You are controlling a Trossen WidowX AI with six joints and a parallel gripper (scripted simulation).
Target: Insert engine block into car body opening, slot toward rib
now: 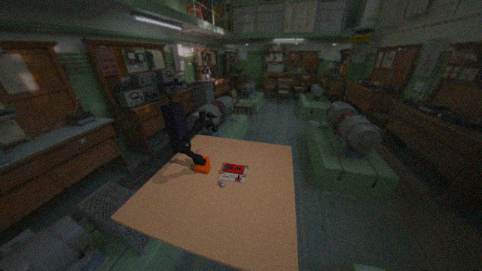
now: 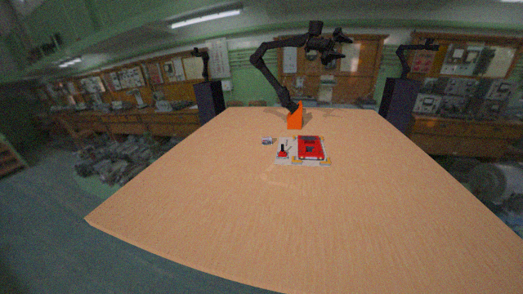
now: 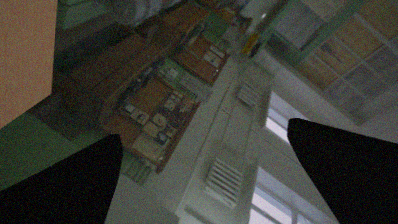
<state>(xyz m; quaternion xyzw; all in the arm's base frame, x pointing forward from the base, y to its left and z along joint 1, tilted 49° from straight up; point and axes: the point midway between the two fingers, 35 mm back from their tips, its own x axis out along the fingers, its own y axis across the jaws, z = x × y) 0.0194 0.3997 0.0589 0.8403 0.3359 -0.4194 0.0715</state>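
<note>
My gripper tip is 18 cm short of the grey engine block, 37 cm to the left of it and 42 cm above it.
</note>
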